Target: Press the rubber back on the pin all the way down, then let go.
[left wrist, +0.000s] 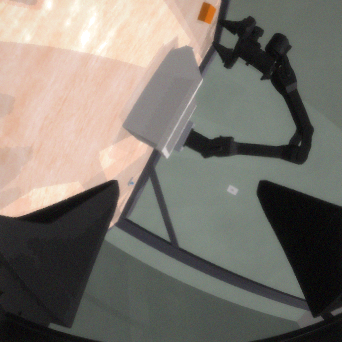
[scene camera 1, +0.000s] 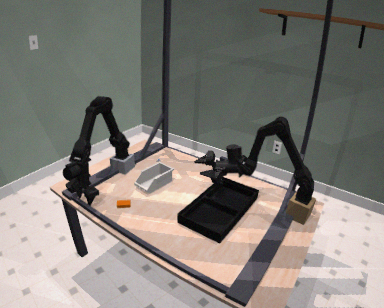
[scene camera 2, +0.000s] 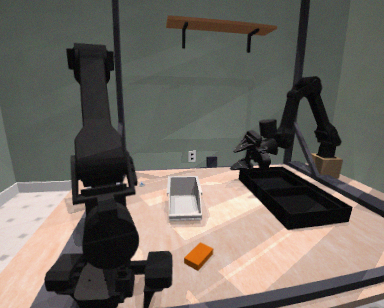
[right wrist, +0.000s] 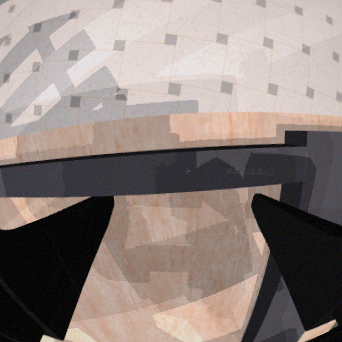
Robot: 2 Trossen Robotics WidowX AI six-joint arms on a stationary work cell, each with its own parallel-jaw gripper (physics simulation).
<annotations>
same spot on grey bin: (scene camera 2: 184,192) = (left wrist: 138,137)
same spot on black two-compartment tray: (scene camera 2: 296,203) = (scene camera 1: 215,217)
</annotations>
